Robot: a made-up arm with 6 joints. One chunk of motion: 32 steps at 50 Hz.
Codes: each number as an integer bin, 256 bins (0 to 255) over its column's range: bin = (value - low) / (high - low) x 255, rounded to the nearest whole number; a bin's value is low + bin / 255 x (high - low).
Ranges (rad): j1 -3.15..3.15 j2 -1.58..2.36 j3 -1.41..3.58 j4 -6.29..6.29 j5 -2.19..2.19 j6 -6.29..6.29
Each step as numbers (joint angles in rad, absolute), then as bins.
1 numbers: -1.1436 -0.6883 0.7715 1.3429 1.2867 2.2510
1 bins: 81 58 111 155 202 173
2 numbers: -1.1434 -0.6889 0.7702 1.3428 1.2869 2.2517
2 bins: 81 58 111 155 202 173
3 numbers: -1.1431 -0.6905 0.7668 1.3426 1.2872 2.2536
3 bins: 81 58 111 155 202 173
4 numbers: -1.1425 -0.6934 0.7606 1.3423 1.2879 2.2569
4 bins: 81 57 111 155 202 173
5 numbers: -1.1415 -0.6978 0.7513 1.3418 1.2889 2.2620
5 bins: 81 57 110 155 203 173
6 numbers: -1.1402 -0.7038 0.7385 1.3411 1.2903 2.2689
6 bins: 81 57 110 155 203 173
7 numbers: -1.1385 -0.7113 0.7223 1.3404 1.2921 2.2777
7 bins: 81 56 109 155 203 174
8 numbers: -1.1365 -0.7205 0.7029 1.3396 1.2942 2.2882
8 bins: 81 56 108 155 203 174
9 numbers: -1.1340 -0.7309 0.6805 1.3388 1.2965 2.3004
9 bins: 82 55 107 155 203 174
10 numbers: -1.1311 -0.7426 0.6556 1.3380 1.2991 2.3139
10 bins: 82 54 106 155 203 174
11 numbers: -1.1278 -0.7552 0.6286 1.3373 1.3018 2.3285
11 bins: 82 53 104 155 203 175
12 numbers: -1.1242 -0.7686 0.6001 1.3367 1.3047 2.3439
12 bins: 82 53 103 155 203 175
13 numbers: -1.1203 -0.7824 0.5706 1.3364 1.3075 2.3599
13 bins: 82 52 101 155 204 175
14 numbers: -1.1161 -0.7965 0.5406 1.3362 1.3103 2.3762
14 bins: 82 51 100 155 204 176
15 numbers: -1.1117 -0.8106 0.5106 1.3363 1.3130 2.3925
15 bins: 83 50 98 155 204 176
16 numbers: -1.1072 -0.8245 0.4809 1.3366 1.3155 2.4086
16 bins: 83 49 97 155 204 176
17 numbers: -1.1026 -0.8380 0.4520 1.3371 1.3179 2.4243
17 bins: 83 48 95 155 204 177
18 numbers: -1.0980 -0.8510 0.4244 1.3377 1.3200 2.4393
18 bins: 83 47 94 155 204 177
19 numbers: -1.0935 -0.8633 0.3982 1.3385 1.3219 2.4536
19 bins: 83 46 92 155 204 177
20 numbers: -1.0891 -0.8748 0.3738 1.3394 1.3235 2.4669
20 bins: 83 46 91 155 205 178
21 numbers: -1.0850 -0.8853 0.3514 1.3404 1.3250 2.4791
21 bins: 84 45 90 155 205 178
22 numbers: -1.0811 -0.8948 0.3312 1.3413 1.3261 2.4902
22 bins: 84 44 89 155 205 178
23 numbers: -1.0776 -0.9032 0.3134 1.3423 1.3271 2.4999
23 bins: 84 44 88 155 205 178
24 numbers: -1.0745 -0.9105 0.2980 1.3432 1.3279 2.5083
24 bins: 84 43 87 155 205 178
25 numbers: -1.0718 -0.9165 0.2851 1.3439 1.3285 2.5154
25 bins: 84 43 87 155 205 178
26 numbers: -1.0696 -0.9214 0.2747 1.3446 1.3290 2.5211
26 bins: 84 43 86 155 205 179
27 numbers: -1.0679 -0.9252 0.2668 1.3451 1.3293 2.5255
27 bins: 84 42 86 155 205 179
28 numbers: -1.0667 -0.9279 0.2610 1.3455 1.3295 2.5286
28 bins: 84 42 85 155 205 179
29 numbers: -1.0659 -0.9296 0.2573 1.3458 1.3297 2.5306
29 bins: 84 42 85 155 205 179
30 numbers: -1.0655 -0.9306 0.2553 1.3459 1.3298 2.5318
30 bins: 84 42 85 155 205 179
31 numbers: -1.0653 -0.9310 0.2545 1.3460 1.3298 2.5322
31 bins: 84 42 85 155 205 179
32 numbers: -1.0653 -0.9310 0.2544 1.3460 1.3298 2.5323
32 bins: 84 42 85 155 205 179
